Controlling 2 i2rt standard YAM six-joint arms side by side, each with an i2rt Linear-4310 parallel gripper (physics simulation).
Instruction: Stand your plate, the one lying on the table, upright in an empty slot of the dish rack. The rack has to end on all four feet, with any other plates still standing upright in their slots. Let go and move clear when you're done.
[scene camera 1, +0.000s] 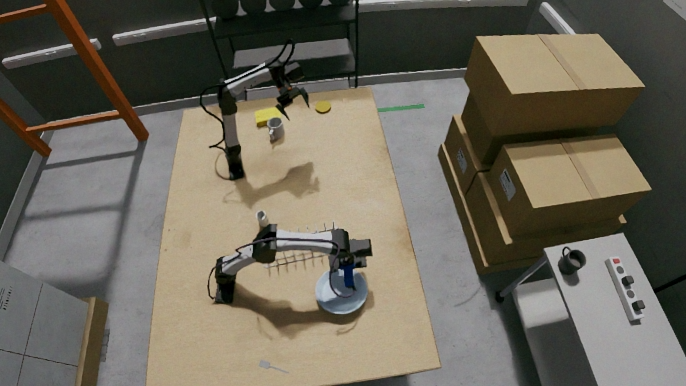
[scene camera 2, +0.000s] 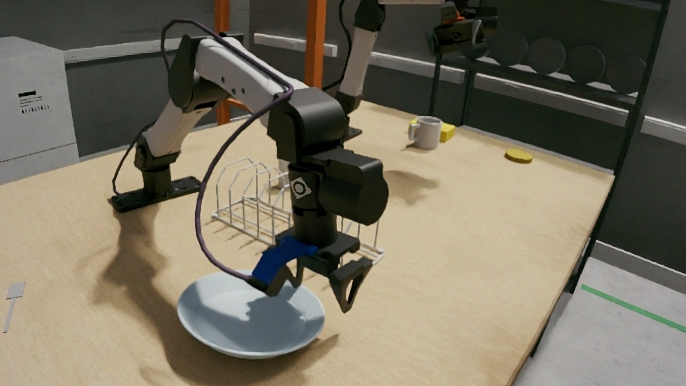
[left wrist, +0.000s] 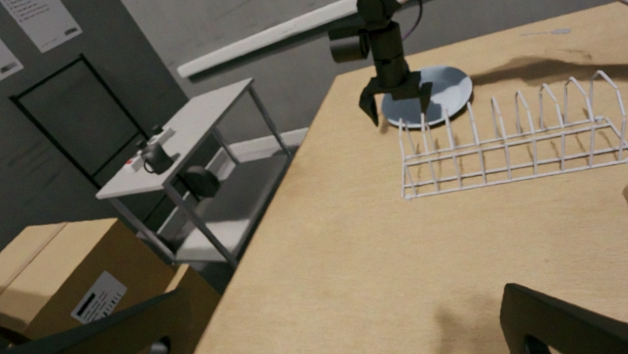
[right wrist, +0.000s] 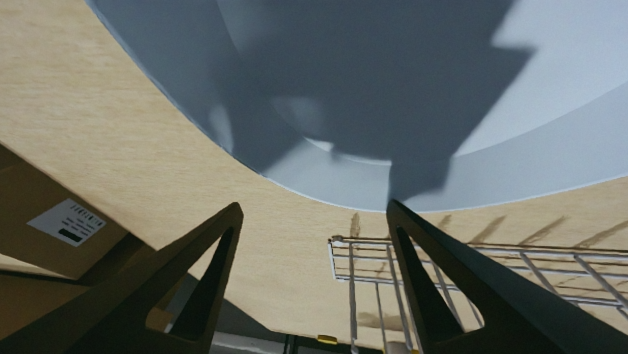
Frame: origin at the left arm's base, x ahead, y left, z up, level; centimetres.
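Seen in the pictures: left gripper, fingertip midpoint: (scene camera 1: 299, 114) (scene camera 2: 452, 50) (left wrist: 341, 305); right gripper, fingertip midpoint: (scene camera 1: 350, 267) (scene camera 2: 321, 298) (right wrist: 313, 207); left arm's base at its link origin: (scene camera 1: 235, 163); right arm's base at its link origin: (scene camera 1: 227, 279) (scene camera 2: 159, 195).
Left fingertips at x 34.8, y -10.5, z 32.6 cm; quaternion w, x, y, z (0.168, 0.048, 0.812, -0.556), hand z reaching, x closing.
Observation:
Pixels of each thing's top centre, then the offset from my left fingertips to it.
- white cup at its top centre: (scene camera 2: 288, 157) (scene camera 1: 260, 214) dx -25.9, dy -26.8, dz -25.6 cm
- grey mug at its top centre: (scene camera 2: 425, 120) (scene camera 1: 273, 124) dx -11.6, dy +22.2, dz -24.3 cm
- yellow sponge at its top centre: (scene camera 2: 432, 124) (scene camera 1: 267, 114) dx -13.4, dy +35.5, dz -29.0 cm
- yellow disc at its top centre: (scene camera 2: 519, 154) (scene camera 1: 323, 106) (right wrist: 327, 341) dx +16.7, dy +34.3, dz -31.2 cm
- grey spatula at its top centre: (scene camera 2: 11, 305) (left wrist: 544, 32) (scene camera 1: 274, 367) dx -33.3, dy -87.3, dz -32.5 cm
The pale blue plate (scene camera 1: 330, 301) (scene camera 2: 225, 322) (left wrist: 452, 90) (right wrist: 350, 187) lies face up at the table's right side in scene camera 1 and looks slightly tilted. The white wire dish rack (scene camera 1: 295, 260) (scene camera 2: 244, 230) (left wrist: 407, 197) (right wrist: 337, 240) stands beside it, with no plate visible in its slots; the right arm hides part of it. My right gripper (scene camera 2: 309, 301) (left wrist: 400, 124) (right wrist: 313, 207) is open at the plate's rack-side rim. One fingertip overlaps the rim in the right wrist view; contact is unclear. My left gripper (scene camera 1: 298, 113) (left wrist: 341, 305) is open and empty, high above the table's far end.
A white cup (scene camera 1: 262, 218) stands behind the rack. A grey mug (scene camera 1: 275, 129) (scene camera 2: 426, 132), yellow sponge (scene camera 1: 265, 117) (scene camera 2: 447, 132) and yellow disc (scene camera 1: 323, 107) (scene camera 2: 519, 156) are at the far end. A grey spatula (scene camera 1: 265, 365) (scene camera 2: 16, 290) lies near the front edge.

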